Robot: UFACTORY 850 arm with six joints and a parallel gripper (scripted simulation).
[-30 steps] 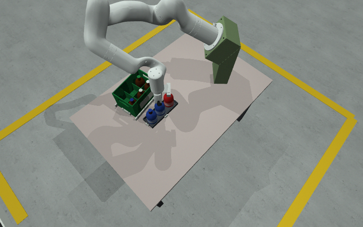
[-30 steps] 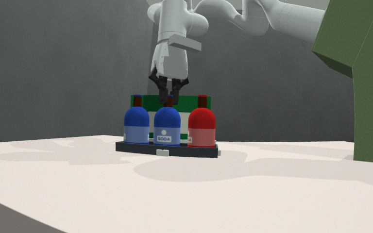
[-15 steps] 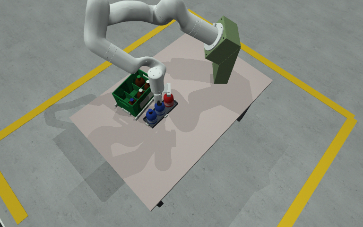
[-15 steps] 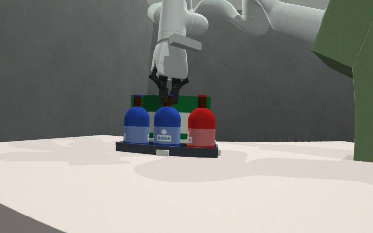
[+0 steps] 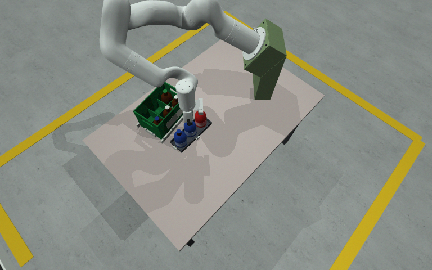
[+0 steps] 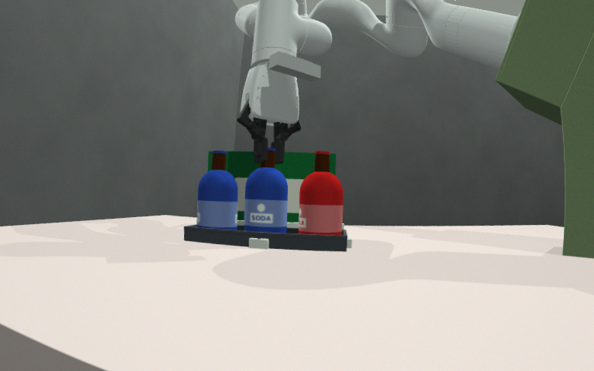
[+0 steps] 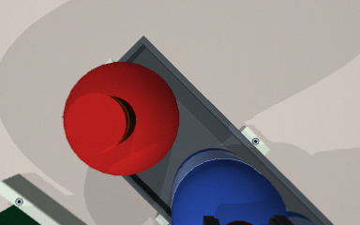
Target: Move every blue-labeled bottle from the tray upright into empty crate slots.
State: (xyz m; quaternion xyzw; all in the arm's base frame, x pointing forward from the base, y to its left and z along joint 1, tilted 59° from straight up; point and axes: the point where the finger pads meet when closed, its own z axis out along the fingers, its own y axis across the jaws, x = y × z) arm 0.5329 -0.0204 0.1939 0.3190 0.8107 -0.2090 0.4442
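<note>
The red-labeled bottle is 9 cm behind my hand, 8 cm below it and 2 cm to the left of it. The rest, counted from my hand: dark tray 15 cm below; then green crate 21 cm to the right, 8 cm below, 2 cm behind; then brown-necked bottle 17 cm to the right, 8 cm ahead, 7 cm below.
</note>
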